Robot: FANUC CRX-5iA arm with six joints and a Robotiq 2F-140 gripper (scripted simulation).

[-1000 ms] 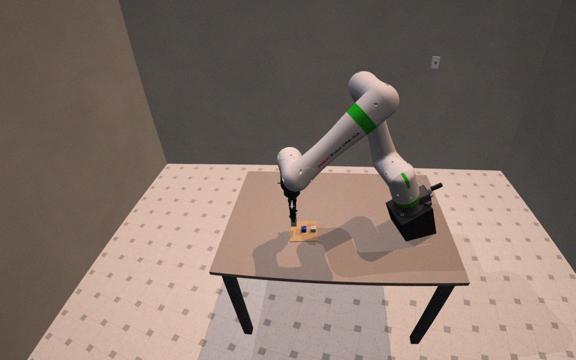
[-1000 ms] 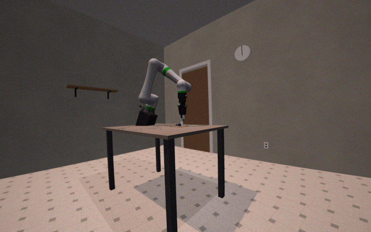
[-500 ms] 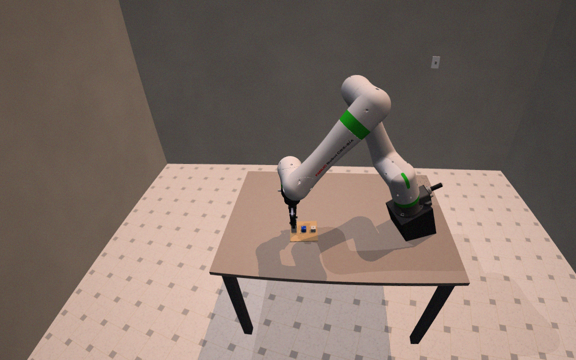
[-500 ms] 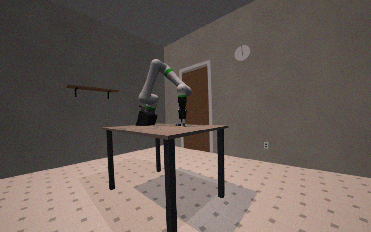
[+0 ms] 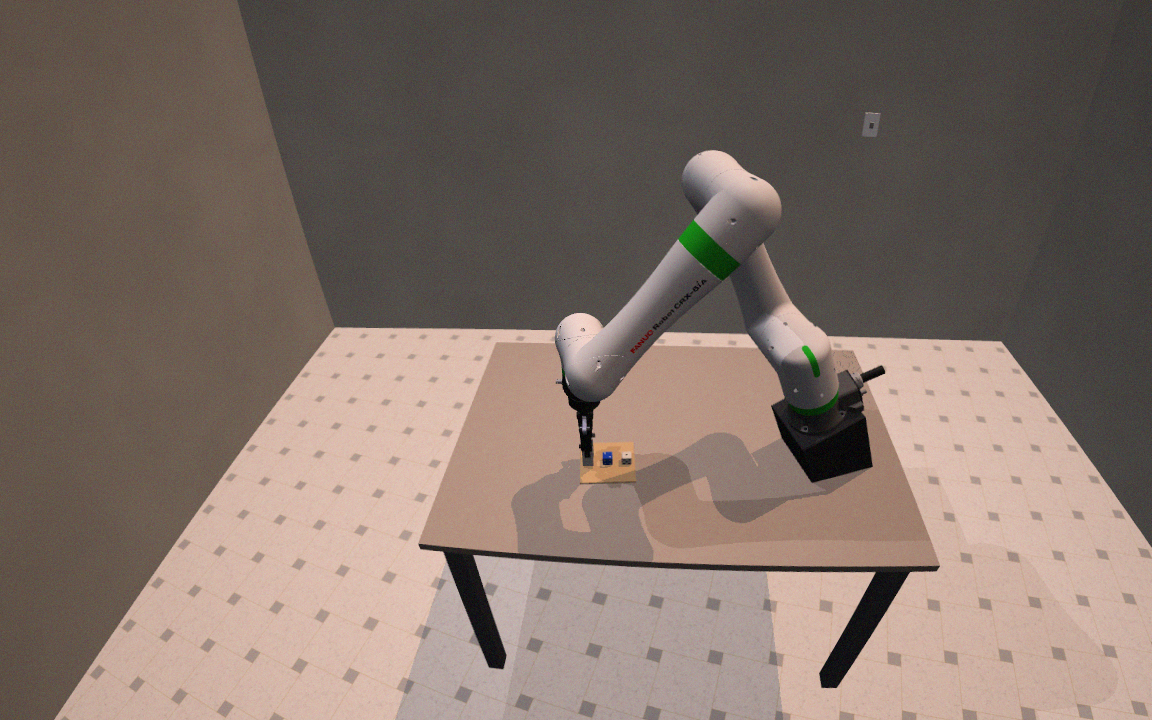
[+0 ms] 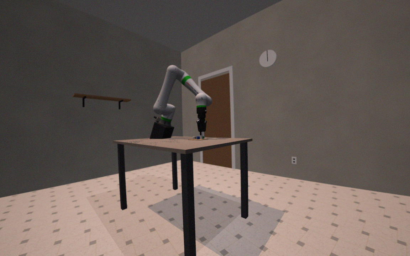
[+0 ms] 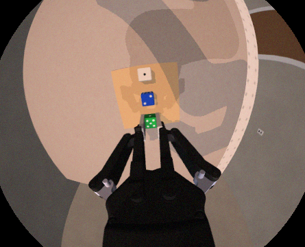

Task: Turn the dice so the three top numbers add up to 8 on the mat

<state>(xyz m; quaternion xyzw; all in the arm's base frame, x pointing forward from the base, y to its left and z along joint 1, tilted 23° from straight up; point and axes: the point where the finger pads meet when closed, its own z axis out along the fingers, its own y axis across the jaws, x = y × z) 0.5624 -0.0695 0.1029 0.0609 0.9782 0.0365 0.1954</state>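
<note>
Right now the green die is 20 mm below my hand. Round my hand: mat (50 mm behind, 40 mm below, 10 mm to the left); blue die (50 mm behind, 30 mm below, 10 mm to the left); white die (100 mm behind, 30 mm below, 10 mm to the left).
</note>
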